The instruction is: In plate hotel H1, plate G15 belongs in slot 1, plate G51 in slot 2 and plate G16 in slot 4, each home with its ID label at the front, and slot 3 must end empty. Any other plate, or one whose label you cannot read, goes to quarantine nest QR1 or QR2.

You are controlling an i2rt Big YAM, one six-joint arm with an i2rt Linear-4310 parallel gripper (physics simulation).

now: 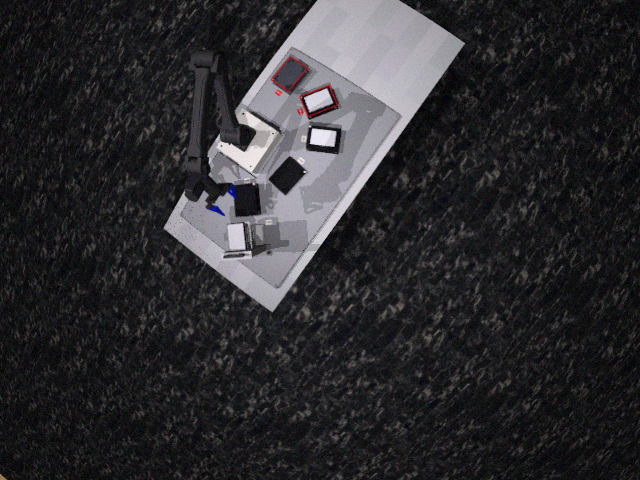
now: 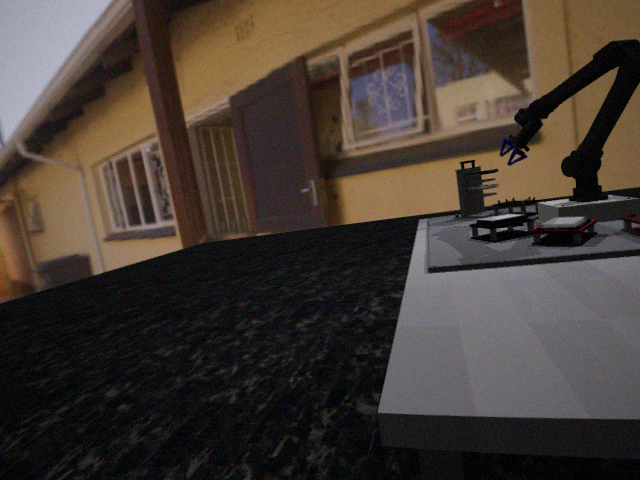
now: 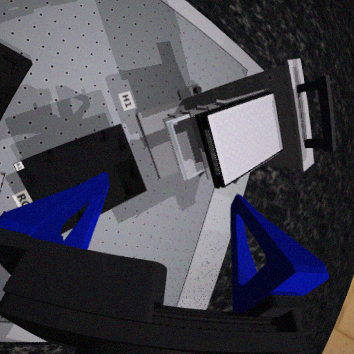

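Pixels of known places: gripper, fingertip midpoint: [image 1: 230,206] [image 2: 504,160] [image 3: 171,189]; arm's base, link origin: [image 1: 244,138] [image 2: 587,199].
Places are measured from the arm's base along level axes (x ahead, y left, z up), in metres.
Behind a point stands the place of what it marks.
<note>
Plate hotel H1 [image 1: 237,255] @(x 0.353, y -0.447, z 0.222 m) [image 2: 468,192] @(x 0.353, y -0.432, z 0.064 m) [image 3: 295,157] @(x 0.286, y -0.485, z 0.176 m) stands at the table's end. A white-topped plate [image 1: 236,236] @(x 0.288, y -0.398, z 0.161 m) [image 3: 245,135] @(x 0.283, y -0.391, z 0.160 m) lies in its upper part; its label is too dark to read. Below it a clear plate-like piece [image 3: 186,147] @(x 0.259, y -0.362, z 0.089 m) shows; its slot and label cannot be told. My gripper [image 1: 227,205] @(x 0.204, y -0.293, z 0.193 m) [image 2: 506,159] @(x 0.204, y -0.293, z 0.193 m) [image 3: 171,189] @(x 0.204, y -0.293, z 0.193 m) is open and empty, above and beside the hotel. One red-rimmed quarantine nest [image 1: 310,116] @(x 0.226, y 0.273, z -0.024 m) holds a white plate [image 1: 318,99] @(x 0.217, y 0.365, z -0.006 m) [image 2: 565,222] @(x 0.226, y 0.401, z -0.007 m). The other red-rimmed nest [image 1: 290,73] @(x 0.007, y 0.416, z -0.021 m) holds no plate. Which is QR1 cannot be read.
A black nest [image 1: 323,150] @(x 0.381, y 0.159, z -0.012 m) holds a white plate [image 1: 323,137] @(x 0.348, y 0.211, z 0.003 m) [image 2: 500,218] @(x 0.355, y 0.236, z 0.003 m). Two black nests without plates stand nearer the hotel: a tilted one [image 1: 287,175] @(x 0.288, y -0.042, z -0.049 m) and one marked RG [image 1: 247,199] @(x 0.189, y -0.253, z -0.001 m) [image 3: 85,162] @(x 0.202, y -0.254, z -0.001 m). The arm's pale base plate [image 1: 262,155] @(x 0.134, y -0.025, z 0.000 m) is beside them.
</note>
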